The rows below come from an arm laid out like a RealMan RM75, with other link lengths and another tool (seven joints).
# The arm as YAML. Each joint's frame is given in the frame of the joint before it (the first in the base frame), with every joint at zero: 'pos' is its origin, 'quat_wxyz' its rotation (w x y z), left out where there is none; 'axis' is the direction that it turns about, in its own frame. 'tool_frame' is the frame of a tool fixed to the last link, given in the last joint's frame.
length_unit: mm
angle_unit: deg
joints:
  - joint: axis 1
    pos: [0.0, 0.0, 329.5]
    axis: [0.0, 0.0, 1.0]
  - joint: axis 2
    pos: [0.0, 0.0, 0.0]
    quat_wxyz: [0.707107, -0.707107, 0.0, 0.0]
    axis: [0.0, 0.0, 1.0]
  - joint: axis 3
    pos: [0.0, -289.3, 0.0]
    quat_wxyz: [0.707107, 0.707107, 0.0, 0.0]
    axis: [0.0, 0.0, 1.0]
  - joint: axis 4
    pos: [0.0, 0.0, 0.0]
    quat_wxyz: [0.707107, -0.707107, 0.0, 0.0]
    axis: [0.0, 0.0, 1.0]
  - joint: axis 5
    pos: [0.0, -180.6, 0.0]
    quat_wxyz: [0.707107, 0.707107, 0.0, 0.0]
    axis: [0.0, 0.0, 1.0]
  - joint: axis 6
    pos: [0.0, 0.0, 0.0]
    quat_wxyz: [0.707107, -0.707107, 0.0, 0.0]
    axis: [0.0, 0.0, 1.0]
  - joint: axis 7
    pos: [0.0, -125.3, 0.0]
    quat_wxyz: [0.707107, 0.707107, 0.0, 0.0]
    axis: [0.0, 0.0, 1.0]
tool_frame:
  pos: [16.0, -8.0, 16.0]
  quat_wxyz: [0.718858, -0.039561, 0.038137, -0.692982]
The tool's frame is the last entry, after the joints.
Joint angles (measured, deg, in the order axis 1, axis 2, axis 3, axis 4, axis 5, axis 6, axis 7), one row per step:
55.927, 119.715, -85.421, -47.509, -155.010, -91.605, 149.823
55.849, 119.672, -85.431, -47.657, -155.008, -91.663, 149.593
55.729, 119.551, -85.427, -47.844, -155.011, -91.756, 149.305
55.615, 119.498, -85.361, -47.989, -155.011, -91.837, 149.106
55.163, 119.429, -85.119, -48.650, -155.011, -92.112, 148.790
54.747, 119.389, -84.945, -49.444, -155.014, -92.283, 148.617
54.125, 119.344, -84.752, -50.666, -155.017, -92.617, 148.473
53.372, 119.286, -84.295, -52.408, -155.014, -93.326, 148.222
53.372, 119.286, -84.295, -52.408, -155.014, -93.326, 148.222
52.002, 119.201, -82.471, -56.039, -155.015, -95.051, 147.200
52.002, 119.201, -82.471, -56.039, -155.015, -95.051, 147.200
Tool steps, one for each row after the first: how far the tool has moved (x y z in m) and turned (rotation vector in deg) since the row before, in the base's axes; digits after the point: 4 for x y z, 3 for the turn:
0.0002, 0.0001, 0.0004, -0.115, 0.016, 0.187
0.0006, 0.0003, 0.0011, -0.093, -0.019, 0.195
0.0004, 0.0000, 0.0006, -0.065, 0.050, 0.075
0.0010, -0.0005, 0.0013, 0.001, 0.284, 0.066
0.0002, -0.0001, 0.0010, 0.164, 0.322, 0.212
0.0002, -0.0005, 0.0015, 0.241, 0.411, 0.249
-0.0004, -0.0007, 0.0025, 0.251, 0.623, 0.295
0.0000, 0.0000, 0.0000, 0.000, 0.000, 0.000
-0.0021, -0.0007, 0.0065, 0.534, 1.767, 0.641
0.0000, 0.0000, 0.0000, 0.000, 0.000, 0.000

